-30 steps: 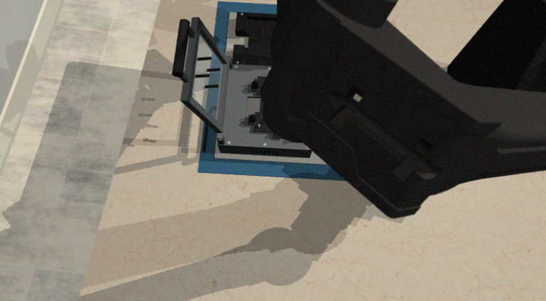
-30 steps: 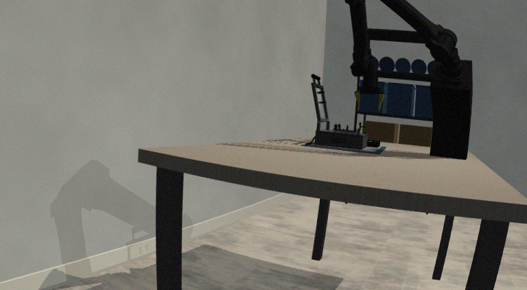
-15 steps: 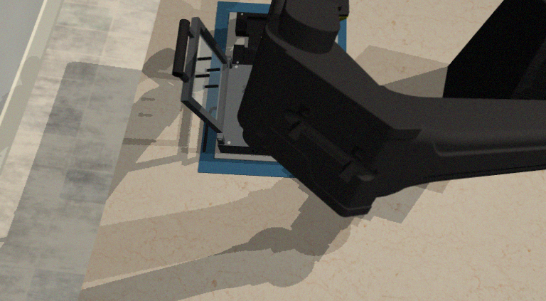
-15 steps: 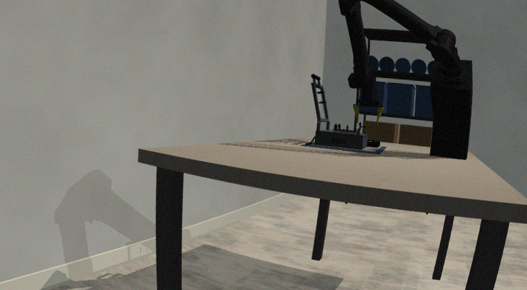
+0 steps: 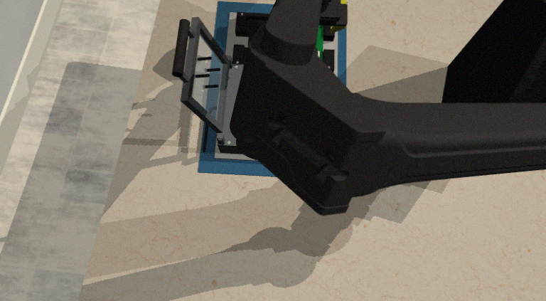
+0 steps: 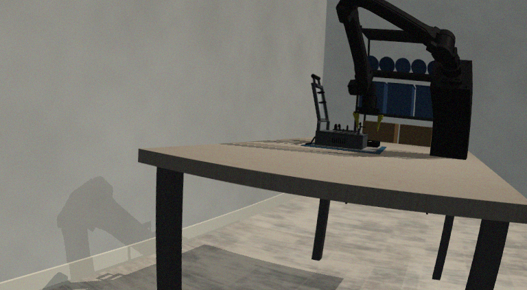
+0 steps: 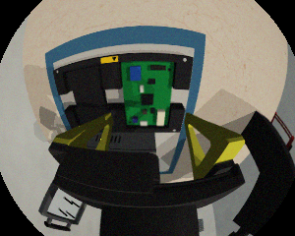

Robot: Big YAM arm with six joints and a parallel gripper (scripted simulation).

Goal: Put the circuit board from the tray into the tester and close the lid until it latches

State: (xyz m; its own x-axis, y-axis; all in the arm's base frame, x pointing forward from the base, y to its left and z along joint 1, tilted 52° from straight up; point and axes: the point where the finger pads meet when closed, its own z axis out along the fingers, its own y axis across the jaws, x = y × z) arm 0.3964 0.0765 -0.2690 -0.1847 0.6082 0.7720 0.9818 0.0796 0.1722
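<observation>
Right now my hand is 60 mm above the green circuit board. The rest, counted from my hand: see-through lid: 200 mm to the left, 150 mm ahead, 110 mm above.
</observation>
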